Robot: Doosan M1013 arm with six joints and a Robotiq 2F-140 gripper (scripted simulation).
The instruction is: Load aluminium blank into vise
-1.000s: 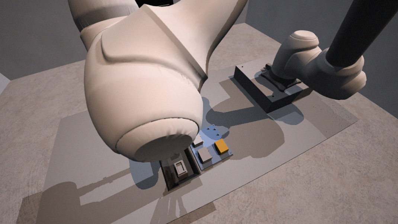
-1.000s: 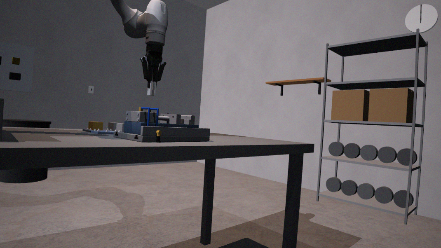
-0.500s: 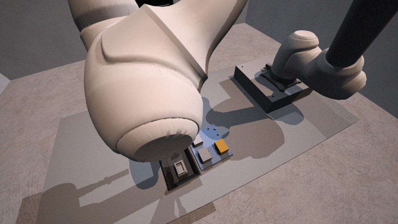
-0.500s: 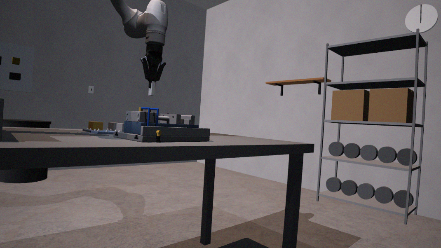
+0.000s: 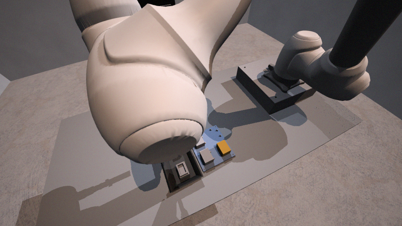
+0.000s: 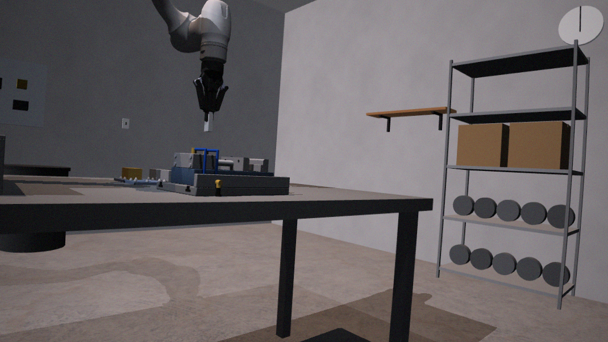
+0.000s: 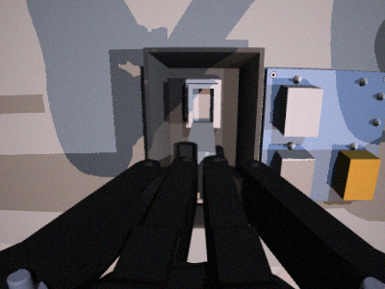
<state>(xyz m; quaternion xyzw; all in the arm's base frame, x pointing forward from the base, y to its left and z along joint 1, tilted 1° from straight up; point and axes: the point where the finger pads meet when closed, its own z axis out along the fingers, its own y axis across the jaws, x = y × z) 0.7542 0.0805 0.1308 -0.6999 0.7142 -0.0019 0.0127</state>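
The infeed plate lies 160 mm behind my hand, 50 mm to the left of it and 210 mm below it. Also, from my hand: work stop (30 mm behind, 210 mm to the right, 120 mm below); piston rod (120 mm behind, 260 mm to the right, 140 mm below); brass blank (210 mm behind, 100 mm to the left, 190 mm below).
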